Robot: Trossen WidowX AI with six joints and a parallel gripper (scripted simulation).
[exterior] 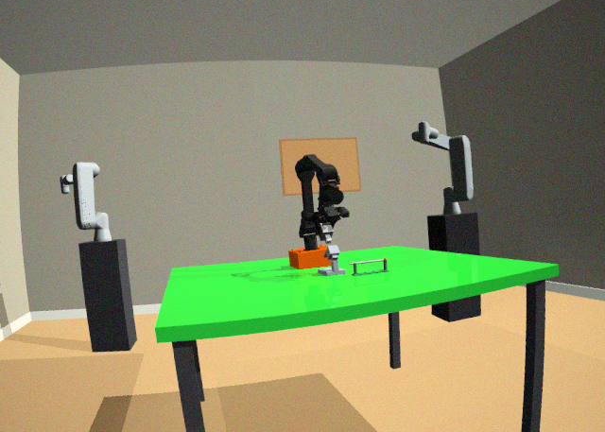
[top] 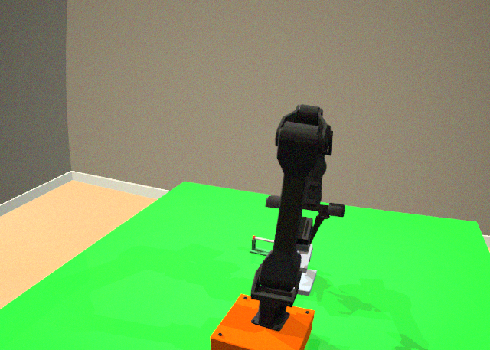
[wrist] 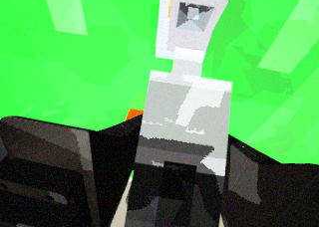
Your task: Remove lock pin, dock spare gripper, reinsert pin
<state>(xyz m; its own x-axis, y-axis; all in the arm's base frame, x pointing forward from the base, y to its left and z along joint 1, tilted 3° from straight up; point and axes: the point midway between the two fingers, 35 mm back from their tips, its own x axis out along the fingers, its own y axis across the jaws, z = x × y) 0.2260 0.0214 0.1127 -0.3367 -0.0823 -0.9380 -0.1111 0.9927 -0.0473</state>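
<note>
Right now my gripper tip is 17 cm short of the pin cradle, 13 cm to the right of it and 13 cm above it. Also, from my gripper tip: socket (7 cm ahead, 1 cm to the left, 10 cm below); spare gripper (1 cm ahead, 1 cm above).
</note>
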